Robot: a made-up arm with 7 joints.
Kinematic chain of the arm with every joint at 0, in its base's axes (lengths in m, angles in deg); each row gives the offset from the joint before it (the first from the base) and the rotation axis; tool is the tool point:
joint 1: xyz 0 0 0.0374 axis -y
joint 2: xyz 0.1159 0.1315 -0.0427 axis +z
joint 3: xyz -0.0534 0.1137 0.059 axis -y
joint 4: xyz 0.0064 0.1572 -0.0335 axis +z
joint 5: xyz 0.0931 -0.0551 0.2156 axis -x
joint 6: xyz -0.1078 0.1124 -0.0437 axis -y
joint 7: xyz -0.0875 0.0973 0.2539 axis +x
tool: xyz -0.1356 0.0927 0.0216
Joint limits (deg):
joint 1: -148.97..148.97
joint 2: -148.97..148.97
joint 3: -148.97..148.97
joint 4: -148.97..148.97
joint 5: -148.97..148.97
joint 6: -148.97..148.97
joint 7: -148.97..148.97
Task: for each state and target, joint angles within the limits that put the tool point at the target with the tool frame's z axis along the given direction. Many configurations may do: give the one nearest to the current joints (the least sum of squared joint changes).
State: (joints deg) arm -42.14 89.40 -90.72 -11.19 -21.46 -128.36 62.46
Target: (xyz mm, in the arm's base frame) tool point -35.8 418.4 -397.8 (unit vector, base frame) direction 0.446 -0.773 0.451
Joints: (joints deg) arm -14.65 52.43 -105.36 -11.71 -38.07 -102.02 105.60
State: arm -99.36 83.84 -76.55 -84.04 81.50 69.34 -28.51
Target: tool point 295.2 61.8 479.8 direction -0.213 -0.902 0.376
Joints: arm -97.65 81.33 -67.81 -103.63 102.32 73.23 -79.67
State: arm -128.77 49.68 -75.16 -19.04 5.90 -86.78 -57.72
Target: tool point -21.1 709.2 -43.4 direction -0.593 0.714 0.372
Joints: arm -123.95 45.75 -57.32 -25.00 2.97 -79.62 -53.29
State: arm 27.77 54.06 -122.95 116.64 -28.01 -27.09 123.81
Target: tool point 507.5 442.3 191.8 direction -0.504 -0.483 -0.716
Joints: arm 45.20 16.62 -107.85 97.73 -27.58 -24.87 130.40
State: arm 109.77 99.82 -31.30 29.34 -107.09 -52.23 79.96
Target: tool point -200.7 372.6 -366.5 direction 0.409 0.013 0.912
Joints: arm 135.50 111.38 -6.67 36.16 -68.42 -62.39 102.90
